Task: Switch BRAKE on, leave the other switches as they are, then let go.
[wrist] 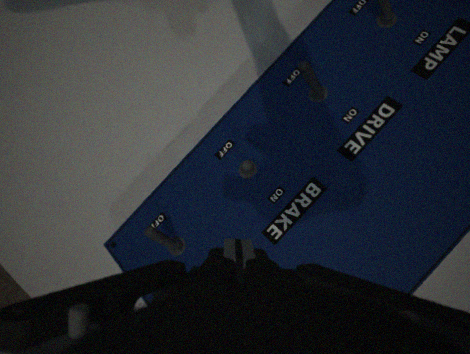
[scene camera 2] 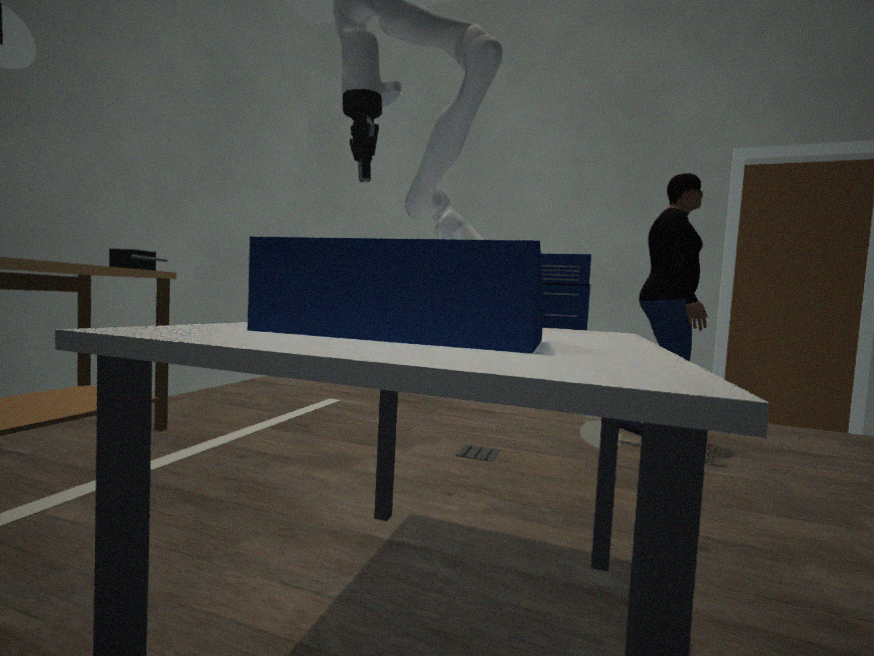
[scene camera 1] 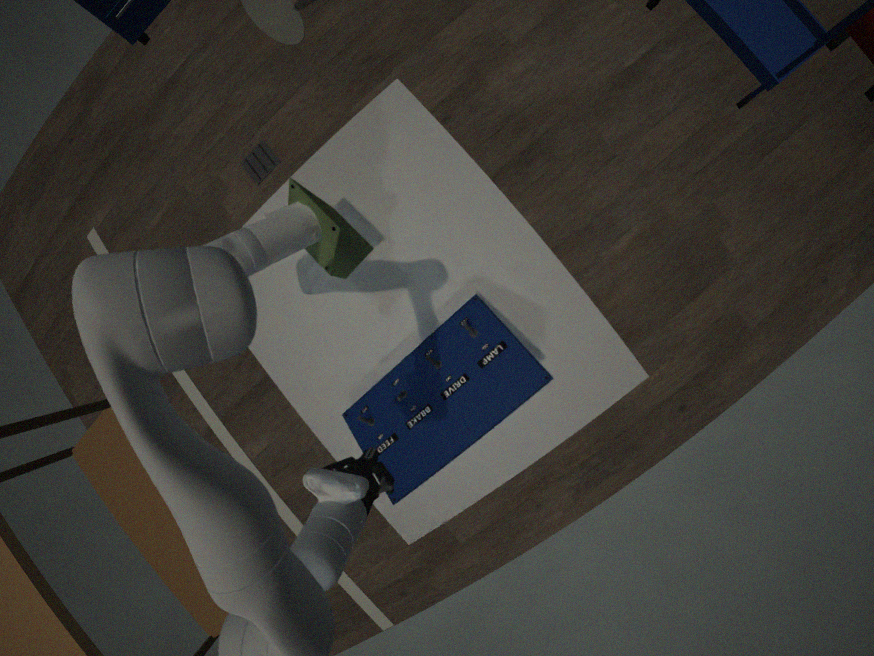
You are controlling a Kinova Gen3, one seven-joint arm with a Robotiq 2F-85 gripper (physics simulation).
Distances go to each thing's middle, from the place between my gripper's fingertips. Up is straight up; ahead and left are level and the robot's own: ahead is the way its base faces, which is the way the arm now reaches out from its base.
Scene:
Right now my hand is 4 cm short of the blue switch panel point(scene camera 2: 481, 294), 11 cm to the right of it and 22 cm above it.

